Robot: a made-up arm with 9 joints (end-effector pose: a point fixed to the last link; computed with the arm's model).
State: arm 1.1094 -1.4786 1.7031 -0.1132 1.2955 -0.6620 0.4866 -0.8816 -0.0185
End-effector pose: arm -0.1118 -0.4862 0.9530 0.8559 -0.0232 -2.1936
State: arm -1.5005 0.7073 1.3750 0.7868 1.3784 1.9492 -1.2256 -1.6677 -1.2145
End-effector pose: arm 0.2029 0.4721 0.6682 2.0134 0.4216 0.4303
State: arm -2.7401 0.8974 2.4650 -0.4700 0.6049 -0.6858 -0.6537 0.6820 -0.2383
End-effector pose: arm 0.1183 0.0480 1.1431 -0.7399 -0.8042 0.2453
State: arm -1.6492 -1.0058 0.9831 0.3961 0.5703 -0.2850 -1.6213 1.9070 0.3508
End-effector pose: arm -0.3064 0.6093 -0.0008 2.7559 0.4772 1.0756
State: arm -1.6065 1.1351 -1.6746 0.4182 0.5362 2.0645 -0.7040 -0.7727 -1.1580
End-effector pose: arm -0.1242 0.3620 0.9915 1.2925 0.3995 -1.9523
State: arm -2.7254 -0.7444 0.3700 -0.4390 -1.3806 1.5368 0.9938 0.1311 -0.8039
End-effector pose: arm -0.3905 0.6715 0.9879 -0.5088 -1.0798 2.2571
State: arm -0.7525 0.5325 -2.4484 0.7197 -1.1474 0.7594 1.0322 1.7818 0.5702
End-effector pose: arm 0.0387 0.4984 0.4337 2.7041 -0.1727 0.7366
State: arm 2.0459 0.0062 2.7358 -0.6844 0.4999 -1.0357 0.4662 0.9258 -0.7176
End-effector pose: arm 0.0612 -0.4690 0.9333 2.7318 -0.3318 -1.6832
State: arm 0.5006 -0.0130 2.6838 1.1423 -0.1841 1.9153 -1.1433 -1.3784 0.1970
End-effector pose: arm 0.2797 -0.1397 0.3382 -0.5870 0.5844 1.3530
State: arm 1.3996 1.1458 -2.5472 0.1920 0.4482 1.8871 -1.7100 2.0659 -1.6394
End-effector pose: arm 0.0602 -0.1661 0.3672 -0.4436 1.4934 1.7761
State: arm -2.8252 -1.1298 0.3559 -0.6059 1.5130 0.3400 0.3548 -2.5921 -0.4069
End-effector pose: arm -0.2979 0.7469 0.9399 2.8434 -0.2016 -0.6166
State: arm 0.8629 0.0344 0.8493 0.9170 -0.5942 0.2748 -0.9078 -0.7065 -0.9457
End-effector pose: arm 0.0396 -0.4906 0.1458 -2.6327 -0.6371 1.7036
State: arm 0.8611 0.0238 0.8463 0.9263 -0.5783 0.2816 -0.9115 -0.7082 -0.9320
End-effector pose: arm 0.0367 -0.4941 0.1455 -2.6523 -0.6162 1.7061
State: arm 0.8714 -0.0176 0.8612 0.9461 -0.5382 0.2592 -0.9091 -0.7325 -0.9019
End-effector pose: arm 0.0279 -0.5192 0.1611 -2.6953 -0.5810 1.7421
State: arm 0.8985 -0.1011 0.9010 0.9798 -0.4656 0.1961 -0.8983 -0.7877 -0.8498
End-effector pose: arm 0.0107 -0.5711 0.2035 -2.7545 -0.5273 1.8174
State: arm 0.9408 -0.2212 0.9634 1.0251 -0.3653 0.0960 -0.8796 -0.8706 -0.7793
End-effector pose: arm -0.0140 -0.6389 0.2787 -2.7986 -0.4643 1.9140
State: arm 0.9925 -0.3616 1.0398 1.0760 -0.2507 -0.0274 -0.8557 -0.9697 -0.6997
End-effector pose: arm -0.0430 -0.7021 0.3838 -2.7988 -0.4117 2.0028
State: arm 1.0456 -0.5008 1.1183 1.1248 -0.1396 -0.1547 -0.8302 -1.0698 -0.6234
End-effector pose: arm -0.0717 -0.7431 0.5025 -2.7530 -0.3842 2.0579
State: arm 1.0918 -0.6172 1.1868 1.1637 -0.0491 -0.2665 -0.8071 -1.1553 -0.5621
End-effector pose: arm -0.0951 -0.7578 0.6101 -2.6837 -0.3787 2.0711
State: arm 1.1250 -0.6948 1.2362 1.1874 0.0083 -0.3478 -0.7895 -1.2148 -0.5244
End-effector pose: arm -0.1099 -0.7564 0.6861 -2.6196 -0.3844 2.0580
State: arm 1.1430 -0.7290 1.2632 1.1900 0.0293 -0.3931 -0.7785 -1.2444 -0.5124
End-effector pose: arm -0.1159 -0.7516 0.7241 -2.5740 -0.3929 2.0385
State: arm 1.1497 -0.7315 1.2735 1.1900 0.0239 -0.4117 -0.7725 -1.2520 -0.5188
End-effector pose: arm -0.1158 -0.7494 0.7327 -2.5571 -0.4109 2.0293
